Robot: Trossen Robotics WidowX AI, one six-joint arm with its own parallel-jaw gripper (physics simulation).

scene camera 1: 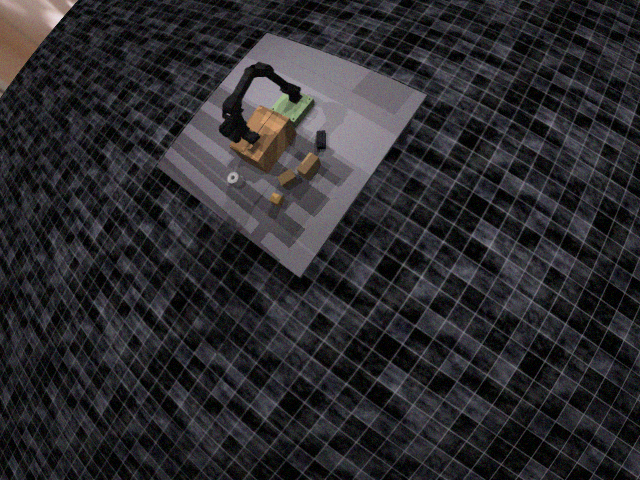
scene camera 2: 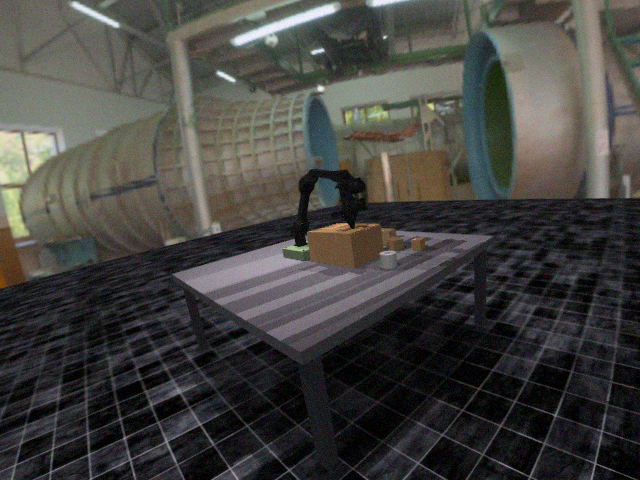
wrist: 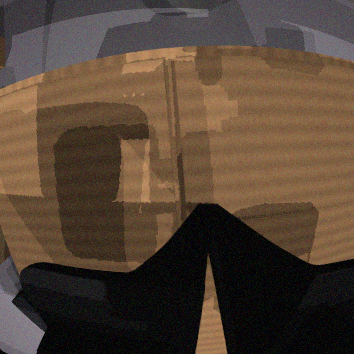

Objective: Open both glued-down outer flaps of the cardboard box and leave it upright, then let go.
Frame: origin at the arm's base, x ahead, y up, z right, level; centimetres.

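Seen in the pictures: gripper, between the fingertips: (scene camera 1: 248, 141) (scene camera 2: 353, 228) (wrist: 206, 212); arm's base, origin of its link: (scene camera 1: 295, 98) (scene camera 2: 301, 244).
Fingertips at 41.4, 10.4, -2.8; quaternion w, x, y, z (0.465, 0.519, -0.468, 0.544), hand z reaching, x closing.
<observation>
Pixels of each thing's top centre, then the offset from my fingertips to it, as dx, dy, dz. "pt": a spot on its surface instead. Level surfaces: height alone.
- cardboard box, centre of its top: (wrist: 190, 325) (scene camera 2: 342, 227) (scene camera 1: 258, 131) -7.7, +0.0, -0.7
- right outer flap, a spot on its surface: (wrist: 270, 130) pt +3.6, +0.0, +2.8
- white roll, centre of its top: (scene camera 2: 387, 252) (scene camera 1: 232, 177) +20.6, -9.5, +1.0
- small yellowish cube, centre of its top: (scene camera 2: 417, 238) (scene camera 1: 275, 198) +16.2, -10.6, -28.6
- black block, centre of its top: (wrist: 36, 318) (scene camera 1: 320, 138) -26.8, -12.2, -27.0
- table, height of its surface: dy -15.6
The cardboard box (scene camera 1: 276, 148) (scene camera 2: 330, 249) stands upright on the table, in front of the arm's base. In the wrist view its left outer flap (wrist: 95, 92) and right outer flap (wrist: 270, 130) lie about flat across the top, meeting at a narrow seam with a thin dark gap. My gripper (scene camera 1: 255, 137) (scene camera 2: 353, 226) (wrist: 206, 212) is shut and empty, pointing down at the box top. Its tips are close to the seam, a little on the right flap's side in the wrist view. Whether they touch the cardboard I cannot tell. The fingers hide the near end of the seam.
A white roll (scene camera 1: 233, 178) (scene camera 2: 387, 260) stands near the box. Two brown blocks (scene camera 1: 309, 165) (scene camera 1: 286, 178), a small yellowish cube (scene camera 1: 276, 198) (scene camera 2: 418, 243) and a black block (scene camera 1: 321, 139) lie on the table (scene camera 1: 387, 126) (scene camera 2: 248, 289). A green plate (scene camera 1: 302, 107) (scene camera 2: 295, 252) lies under the arm's base.
</observation>
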